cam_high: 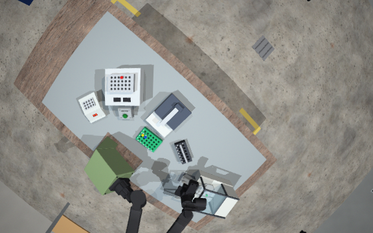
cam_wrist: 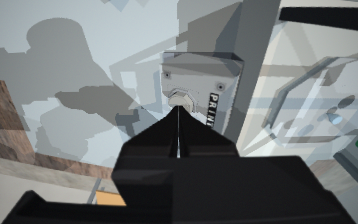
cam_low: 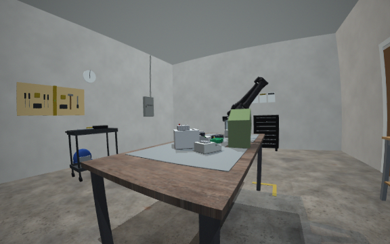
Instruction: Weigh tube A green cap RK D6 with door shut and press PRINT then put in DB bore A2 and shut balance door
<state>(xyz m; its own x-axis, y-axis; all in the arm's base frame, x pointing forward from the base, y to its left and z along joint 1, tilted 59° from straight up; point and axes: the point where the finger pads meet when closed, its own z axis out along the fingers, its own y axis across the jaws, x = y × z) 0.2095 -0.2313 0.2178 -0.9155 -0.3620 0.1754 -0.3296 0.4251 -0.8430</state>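
The white print key lies 2 cm below my hand. From my hand the other things lie so: sliding door: 12 cm above, 11 cm to the right, 4 cm ahead; green-capped tube: 14 cm to the right, 5 cm ahead, 1 cm above; balance pan: 14 cm to the right, 5 cm ahead, 1 cm below.
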